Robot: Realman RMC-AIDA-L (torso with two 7-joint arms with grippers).
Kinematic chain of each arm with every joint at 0, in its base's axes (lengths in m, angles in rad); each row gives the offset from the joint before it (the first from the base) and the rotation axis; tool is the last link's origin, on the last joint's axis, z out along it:
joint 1: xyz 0 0 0.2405 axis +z
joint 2: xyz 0 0 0 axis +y
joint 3: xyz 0 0 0.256 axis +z
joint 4: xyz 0 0 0 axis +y
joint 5: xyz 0 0 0.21 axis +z
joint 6: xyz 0 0 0 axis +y
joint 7: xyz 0 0 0.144 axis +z
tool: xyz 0 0 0
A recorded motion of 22 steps. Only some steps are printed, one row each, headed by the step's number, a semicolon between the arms.
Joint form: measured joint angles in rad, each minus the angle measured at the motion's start. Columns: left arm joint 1, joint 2, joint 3, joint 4, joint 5, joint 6, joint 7; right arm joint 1, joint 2, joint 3, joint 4, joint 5, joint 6, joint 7.
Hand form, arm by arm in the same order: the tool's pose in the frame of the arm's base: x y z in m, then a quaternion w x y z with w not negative. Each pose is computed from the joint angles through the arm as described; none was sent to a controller.
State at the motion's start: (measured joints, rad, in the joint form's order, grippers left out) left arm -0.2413 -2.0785 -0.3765 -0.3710 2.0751 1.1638 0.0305; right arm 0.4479 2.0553 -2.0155 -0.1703 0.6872 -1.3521 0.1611
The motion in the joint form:
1: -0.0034 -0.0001 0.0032 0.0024 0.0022 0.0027 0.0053; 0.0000 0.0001 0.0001 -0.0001 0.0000 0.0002 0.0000
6: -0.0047 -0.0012 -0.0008 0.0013 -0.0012 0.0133 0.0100; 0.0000 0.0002 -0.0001 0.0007 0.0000 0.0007 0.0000
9: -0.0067 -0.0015 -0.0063 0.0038 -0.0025 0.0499 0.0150; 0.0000 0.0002 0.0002 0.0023 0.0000 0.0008 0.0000
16: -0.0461 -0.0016 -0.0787 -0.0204 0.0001 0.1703 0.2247; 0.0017 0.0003 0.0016 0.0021 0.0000 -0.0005 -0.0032
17: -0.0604 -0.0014 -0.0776 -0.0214 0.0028 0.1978 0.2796; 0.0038 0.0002 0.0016 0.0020 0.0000 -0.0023 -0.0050
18: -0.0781 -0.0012 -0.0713 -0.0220 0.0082 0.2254 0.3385; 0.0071 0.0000 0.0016 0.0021 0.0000 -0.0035 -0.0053
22: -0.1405 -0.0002 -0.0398 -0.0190 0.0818 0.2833 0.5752; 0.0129 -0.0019 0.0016 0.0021 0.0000 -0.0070 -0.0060
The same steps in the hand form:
1: -0.3198 0.2496 -0.0837 0.52888 -0.77042 -0.23542 -0.26707; 0.3117 0.3406 0.0340 0.65971 -0.62771 0.16492 0.37889
6: -0.3183 0.2507 -0.0823 0.53279 -0.76722 -0.23230 -0.27120; 0.3119 0.3405 0.0339 0.65972 -0.62794 0.16520 0.37838
9: -0.3149 0.2523 -0.0776 0.54072 -0.76061 -0.22084 -0.28341; 0.3124 0.3403 0.0339 0.66003 -0.62801 0.16543 0.37763
16: -0.2907 0.2720 -0.0565 0.60392 -0.73450 -0.10806 -0.29002; 0.3117 0.3408 0.0342 0.66073 -0.62769 0.16362 0.37771
17: -0.2837 0.2754 -0.0540 0.61251 -0.73246 -0.07488 -0.28762; 0.3108 0.3414 0.0344 0.66074 -0.62775 0.16170 0.37841
18: -0.2753 0.2787 -0.0525 0.61853 -0.73126 -0.03765 -0.28506; 0.3096 0.3424 0.0346 0.66027 -0.62790 0.16008 0.37970
22: -0.2452 0.2854 -0.0574 0.61697 -0.73459 0.11368 -0.25846; 0.3075 0.3442 0.0357 0.65980 -0.62798 0.15607 0.38204

